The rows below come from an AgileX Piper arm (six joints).
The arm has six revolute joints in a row. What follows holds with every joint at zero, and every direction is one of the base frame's. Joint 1 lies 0.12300 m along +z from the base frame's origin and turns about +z. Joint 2 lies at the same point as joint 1 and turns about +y. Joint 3 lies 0.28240 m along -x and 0.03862 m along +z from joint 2 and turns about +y. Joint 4 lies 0.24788 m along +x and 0.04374 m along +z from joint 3 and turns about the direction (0.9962, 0, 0.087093). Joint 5 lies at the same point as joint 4 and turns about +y. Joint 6 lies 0.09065 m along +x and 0.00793 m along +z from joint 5 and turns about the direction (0.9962, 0, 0.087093). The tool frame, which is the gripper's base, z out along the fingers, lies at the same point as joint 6; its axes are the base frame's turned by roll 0.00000, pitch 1.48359 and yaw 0.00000 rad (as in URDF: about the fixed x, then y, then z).
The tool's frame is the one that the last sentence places.
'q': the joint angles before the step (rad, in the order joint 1, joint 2, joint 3, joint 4, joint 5, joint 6). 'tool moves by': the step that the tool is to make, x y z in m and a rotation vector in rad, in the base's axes. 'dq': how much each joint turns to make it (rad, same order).
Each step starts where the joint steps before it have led.
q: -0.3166, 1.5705, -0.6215, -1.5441, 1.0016, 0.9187
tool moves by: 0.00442, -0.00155, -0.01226, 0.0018, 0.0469, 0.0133
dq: 0.0000, 0.0538, 0.0000, -0.0240, 0.0015, 0.0103
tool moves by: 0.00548, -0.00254, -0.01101, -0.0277, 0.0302, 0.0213
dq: 0.0000, 0.0581, 0.0000, -0.0617, 0.0175, 0.0443
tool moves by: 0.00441, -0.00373, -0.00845, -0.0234, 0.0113, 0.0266
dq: -0.0090, 0.0448, 0.0000, -0.0689, 0.0061, 0.0481
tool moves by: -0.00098, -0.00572, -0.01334, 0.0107, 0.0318, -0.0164
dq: -0.0221, 0.0524, -0.0001, -0.0166, 0.0001, 0.0222
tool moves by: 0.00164, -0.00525, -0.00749, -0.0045, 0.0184, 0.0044
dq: -0.0173, 0.0370, -0.0074, -0.0326, 0.0015, 0.0162
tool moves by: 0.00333, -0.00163, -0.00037, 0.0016, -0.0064, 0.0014
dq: -0.0021, 0.0088, -0.0138, -0.0022, -0.0048, 0.0014
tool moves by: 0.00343, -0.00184, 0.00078, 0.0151, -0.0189, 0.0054
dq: -0.0058, -0.0001, -0.0142, -0.0016, -0.0237, 0.0026
